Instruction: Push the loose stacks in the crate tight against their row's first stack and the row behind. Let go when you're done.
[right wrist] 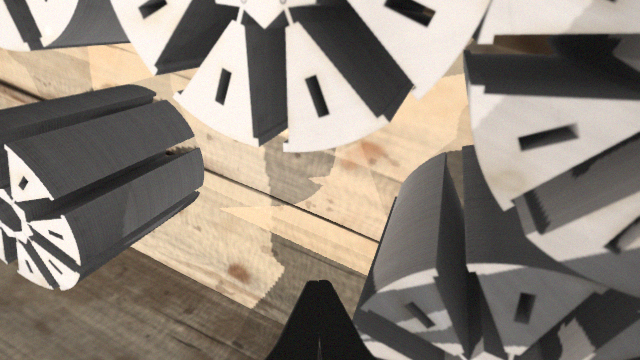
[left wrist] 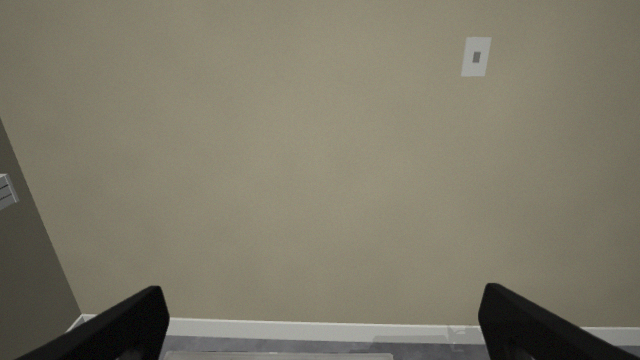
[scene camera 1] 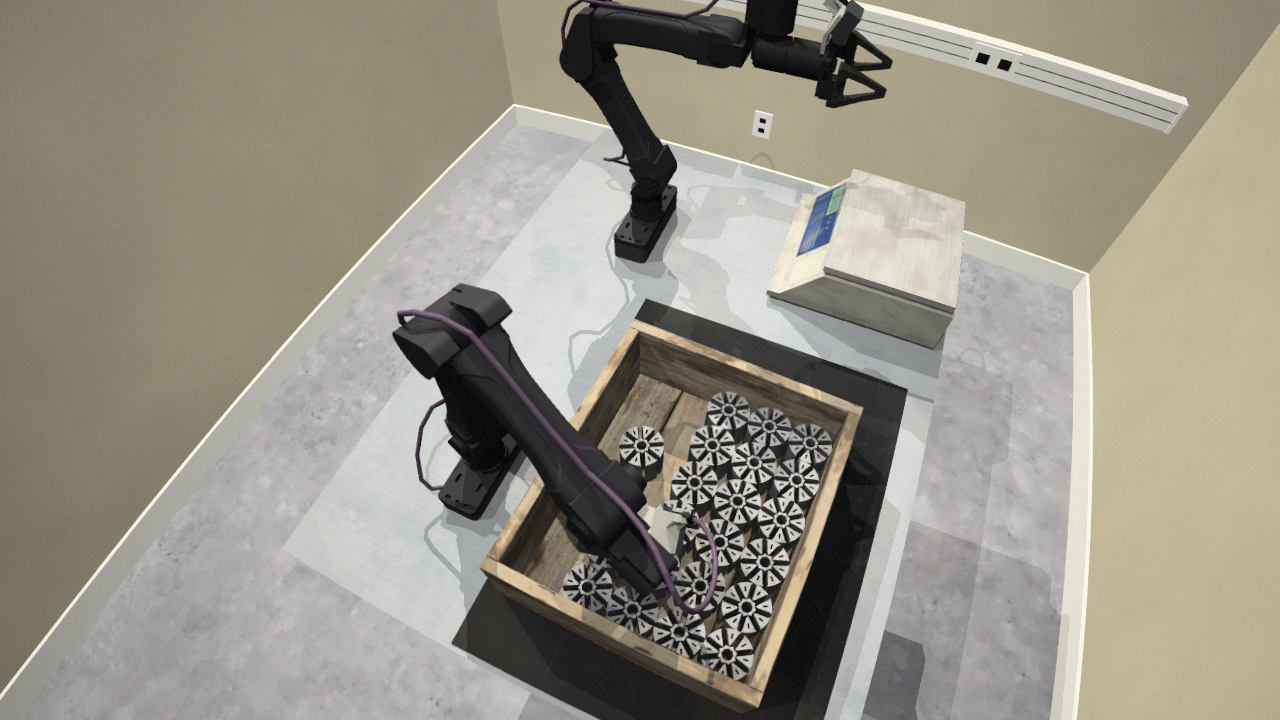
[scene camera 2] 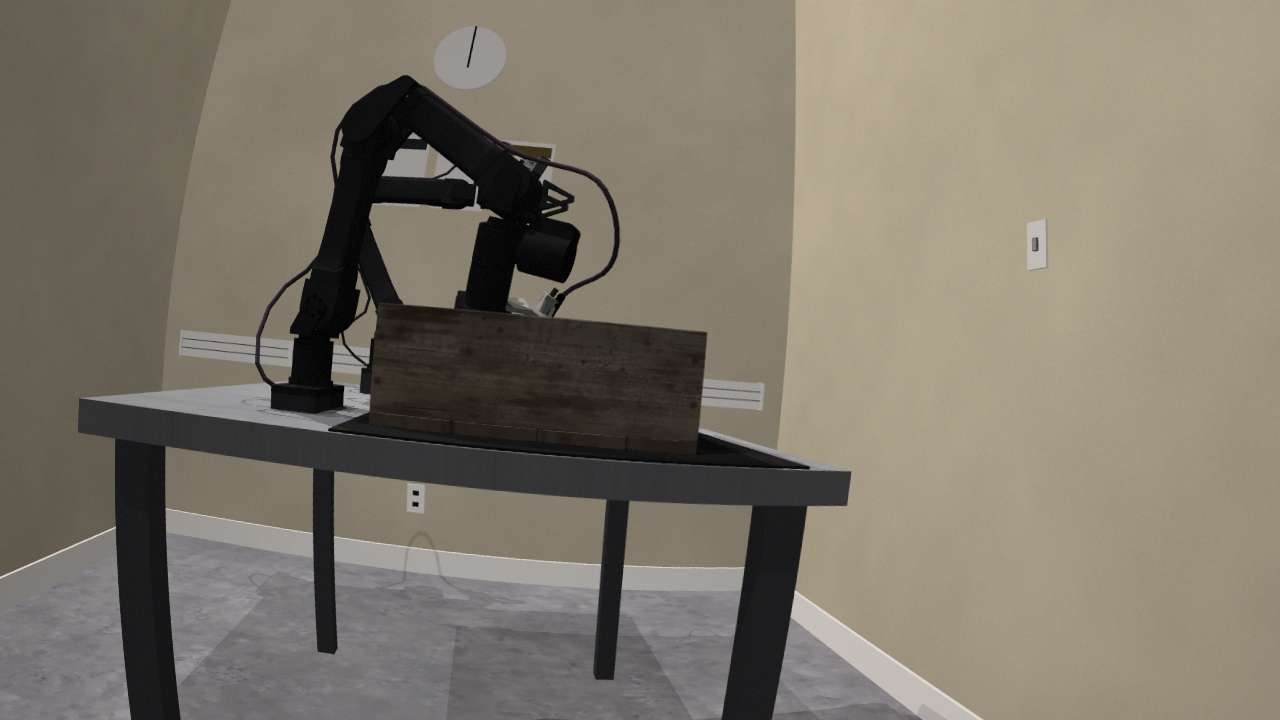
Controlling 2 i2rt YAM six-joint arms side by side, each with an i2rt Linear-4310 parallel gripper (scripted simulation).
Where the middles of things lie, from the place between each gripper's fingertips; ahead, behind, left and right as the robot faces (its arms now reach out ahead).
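Labels:
Here is the wooden crate (scene camera 1: 655,378), with my right hand 60 mm to the right of it, 80 mm short of it and 30 mm above it. The scale (scene camera 1: 897,238) is 720 mm to the left of that right hand and 240 mm ahead of it. By its middle, the wooden crate is nearer to my right hand than to my left hand.
My left hand (scene camera 1: 888,78) has the scale 7 cm to the left of it, 10 cm ahead of it and 38 cm below it, and of the things named here the scale is the nearest to this hand, going by their middles. The wooden crate, counted from my left hand, is 59 cm to the right, 5 cm behind and 41 cm below.

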